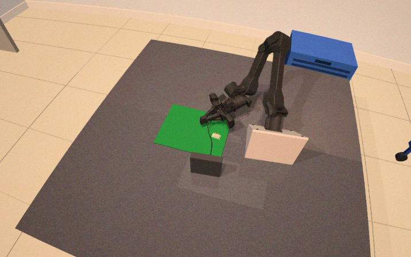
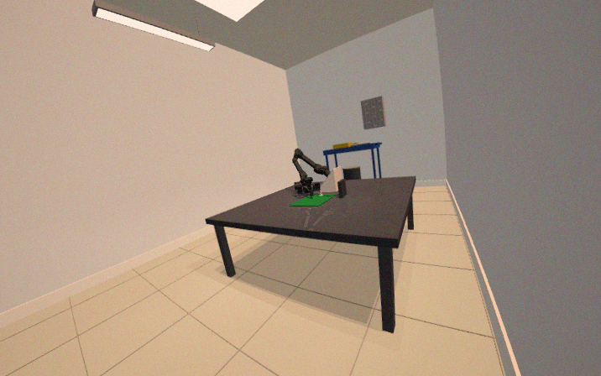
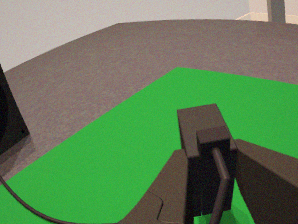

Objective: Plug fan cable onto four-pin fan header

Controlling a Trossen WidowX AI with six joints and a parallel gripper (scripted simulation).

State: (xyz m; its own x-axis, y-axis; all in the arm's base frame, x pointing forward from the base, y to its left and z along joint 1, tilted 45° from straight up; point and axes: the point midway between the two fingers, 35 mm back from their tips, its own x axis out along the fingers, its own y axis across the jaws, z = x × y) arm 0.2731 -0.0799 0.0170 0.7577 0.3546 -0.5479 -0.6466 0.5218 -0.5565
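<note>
My gripper tip is 4 cm short of the green board, 3 cm to the right of it and 7 cm above it. From my gripper tip the other things lie so: black plug 1 cm below; then dark grey fan block 6 cm behind, 22 cm to the left.
</note>
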